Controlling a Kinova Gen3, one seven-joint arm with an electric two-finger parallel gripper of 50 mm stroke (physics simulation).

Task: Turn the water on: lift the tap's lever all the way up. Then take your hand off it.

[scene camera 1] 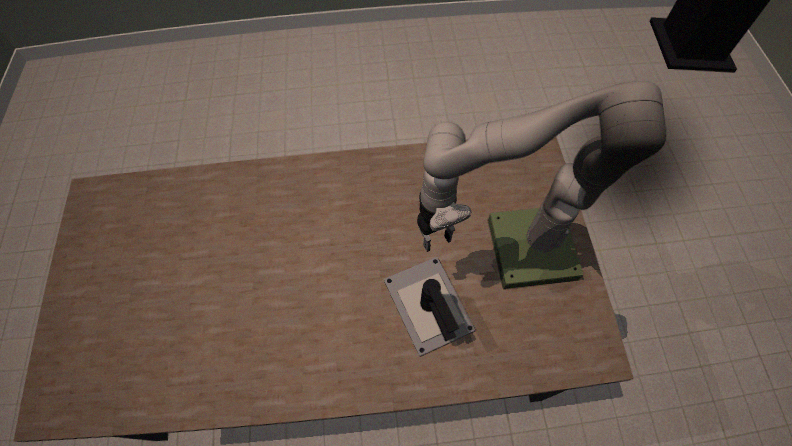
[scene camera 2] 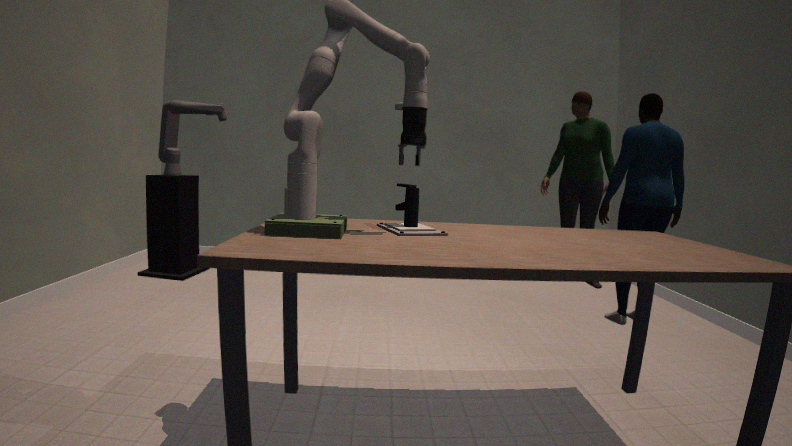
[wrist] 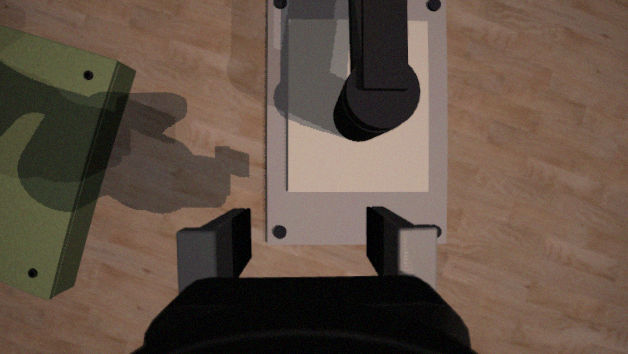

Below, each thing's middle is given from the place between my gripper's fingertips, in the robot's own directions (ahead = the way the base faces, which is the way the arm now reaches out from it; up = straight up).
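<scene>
Light plate (scene camera 1: 433, 266): 22 cm below my hand, 9 cm to the left of it, 1 cm ahead of it. Black tap lever (scene camera 1: 431, 289): 8 cm below my hand, 13 cm to the left of it, 1 cm behind it.
</scene>
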